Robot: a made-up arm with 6 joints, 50 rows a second.
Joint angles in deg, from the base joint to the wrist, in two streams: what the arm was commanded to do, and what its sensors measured. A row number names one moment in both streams.
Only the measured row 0 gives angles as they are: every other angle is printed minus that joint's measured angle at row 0.
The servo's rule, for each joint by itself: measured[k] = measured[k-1] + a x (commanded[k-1-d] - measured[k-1]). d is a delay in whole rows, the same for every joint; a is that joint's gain. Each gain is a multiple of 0.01, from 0.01 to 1. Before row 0 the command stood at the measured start. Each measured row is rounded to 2 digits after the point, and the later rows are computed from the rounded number. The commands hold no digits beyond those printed.
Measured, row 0: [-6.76, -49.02, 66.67, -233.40, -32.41, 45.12]
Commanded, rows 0 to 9: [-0.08, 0.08, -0.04, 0.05, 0.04, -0.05]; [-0.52, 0.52, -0.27, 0.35, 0.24, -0.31]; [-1.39, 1.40, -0.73, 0.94, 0.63, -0.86]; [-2.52, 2.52, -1.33, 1.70, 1.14, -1.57]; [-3.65, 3.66, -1.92, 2.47, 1.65, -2.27]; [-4.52, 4.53, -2.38, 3.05, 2.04, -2.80]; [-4.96, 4.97, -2.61, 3.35, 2.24, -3.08]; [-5.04, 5.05, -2.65, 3.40, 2.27, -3.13]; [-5.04, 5.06, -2.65, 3.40, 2.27, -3.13]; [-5.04, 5.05, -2.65, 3.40, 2.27, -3.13]
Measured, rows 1 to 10: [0.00, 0.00, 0.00, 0.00, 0.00, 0.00]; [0.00, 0.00, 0.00, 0.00, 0.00, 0.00]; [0.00, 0.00, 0.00, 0.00, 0.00, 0.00]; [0.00, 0.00, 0.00, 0.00, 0.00, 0.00]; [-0.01, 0.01, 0.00, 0.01, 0.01, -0.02]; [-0.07, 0.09, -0.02, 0.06, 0.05, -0.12]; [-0.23, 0.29, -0.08, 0.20, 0.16, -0.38]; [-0.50, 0.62, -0.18, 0.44, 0.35, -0.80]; [-0.88, 1.08, -0.32, 0.76, 0.60, -1.31]; [-1.32, 1.60, -0.48, 1.13, 0.87, -1.83]
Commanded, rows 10 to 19: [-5.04, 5.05, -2.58, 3.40, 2.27, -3.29]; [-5.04, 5.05, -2.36, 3.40, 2.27, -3.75]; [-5.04, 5.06, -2.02, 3.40, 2.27, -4.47]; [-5.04, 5.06, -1.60, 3.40, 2.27, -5.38]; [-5.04, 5.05, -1.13, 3.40, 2.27, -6.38]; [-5.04, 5.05, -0.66, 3.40, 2.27, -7.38]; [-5.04, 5.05, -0.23, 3.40, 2.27, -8.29]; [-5.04, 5.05, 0.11, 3.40, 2.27, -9.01]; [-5.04, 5.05, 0.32, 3.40, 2.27, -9.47]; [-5.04, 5.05, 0.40, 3.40, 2.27, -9.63]
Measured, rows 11 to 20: [-1.76, 2.11, -0.65, 1.49, 1.13, -2.27]; [-2.15, 2.55, -0.81, 1.80, 1.35, -2.57]; [-2.50, 2.93, -0.96, 2.06, 1.52, -2.77]; [-2.80, 3.25, -1.10, 2.27, 1.66, -2.90]; [-3.07, 3.52, -1.22, 2.45, 1.78, -3.04]; [-3.31, 3.75, -1.31, 2.60, 1.87, -3.29]; [-3.52, 3.95, -1.37, 2.73, 1.95, -3.70]; [-3.70, 4.12, -1.39, 2.84, 2.01, -4.29]; [-3.86, 4.26, -1.37, 2.93, 2.06, -5.02]; [-4.00, 4.38, -1.31, 3.01, 2.10, -5.85]
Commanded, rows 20 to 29: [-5.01, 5.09, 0.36, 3.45, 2.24, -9.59]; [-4.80, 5.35, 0.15, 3.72, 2.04, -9.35]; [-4.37, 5.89, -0.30, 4.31, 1.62, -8.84]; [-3.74, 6.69, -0.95, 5.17, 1.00, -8.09]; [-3.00, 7.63, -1.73, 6.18, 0.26, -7.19]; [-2.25, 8.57, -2.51, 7.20, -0.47, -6.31]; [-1.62, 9.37, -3.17, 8.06, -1.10, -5.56]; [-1.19, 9.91, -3.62, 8.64, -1.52, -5.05]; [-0.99, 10.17, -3.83, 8.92, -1.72, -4.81]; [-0.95, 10.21, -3.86, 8.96, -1.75, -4.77]
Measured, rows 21 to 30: [-4.12, 4.48, -1.22, 3.07, 2.13, -6.70]; [-4.23, 4.57, -1.11, 3.12, 2.16, -7.51]; [-4.33, 4.64, -1.00, 3.16, 2.18, -8.20]; [-4.42, 4.70, -0.89, 3.20, 2.20, -8.70]; [-4.49, 4.76, -0.79, 3.24, 2.21, -9.01]; [-4.53, 4.85, -0.71, 3.32, 2.18, -9.13]; [-4.51, 5.01, -0.68, 3.48, 2.07, -9.03]; [-4.42, 5.26, -0.70, 3.75, 1.87, -8.70]; [-4.25, 5.62, -0.78, 4.14, 1.56, -8.17]; [-4.01, 6.06, -0.92, 4.63, 1.17, -7.52]
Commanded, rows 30 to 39: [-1.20, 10.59, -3.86, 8.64, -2.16, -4.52]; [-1.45, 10.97, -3.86, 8.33, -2.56, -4.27]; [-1.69, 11.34, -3.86, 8.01, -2.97, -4.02]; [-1.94, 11.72, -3.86, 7.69, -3.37, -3.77]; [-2.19, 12.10, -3.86, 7.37, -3.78, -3.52]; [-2.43, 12.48, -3.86, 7.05, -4.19, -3.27]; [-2.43, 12.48, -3.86, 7.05, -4.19, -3.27]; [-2.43, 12.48, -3.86, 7.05, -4.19, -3.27]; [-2.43, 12.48, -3.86, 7.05, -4.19, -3.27]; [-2.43, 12.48, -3.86, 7.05, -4.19, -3.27]
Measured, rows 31 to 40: [-3.72, 6.56, -1.10, 5.18, 0.74, -6.83]; [-3.42, 7.06, -1.30, 5.73, 0.31, -6.21]; [-3.13, 7.53, -1.50, 6.24, -0.08, -5.72]; [-2.87, 7.93, -1.69, 6.68, -0.40, -5.39]; [-2.67, 8.33, -1.86, 6.99, -0.73, -5.09]; [-2.52, 8.73, -2.02, 7.20, -1.08, -4.80]; [-2.42, 9.12, -2.17, 7.33, -1.44, -4.53]; [-2.36, 9.51, -2.31, 7.39, -1.81, -4.26]; [-2.34, 9.90, -2.43, 7.39, -2.18, -4.00]; [-2.35, 10.29, -2.54, 7.34, -2.56, -3.74]
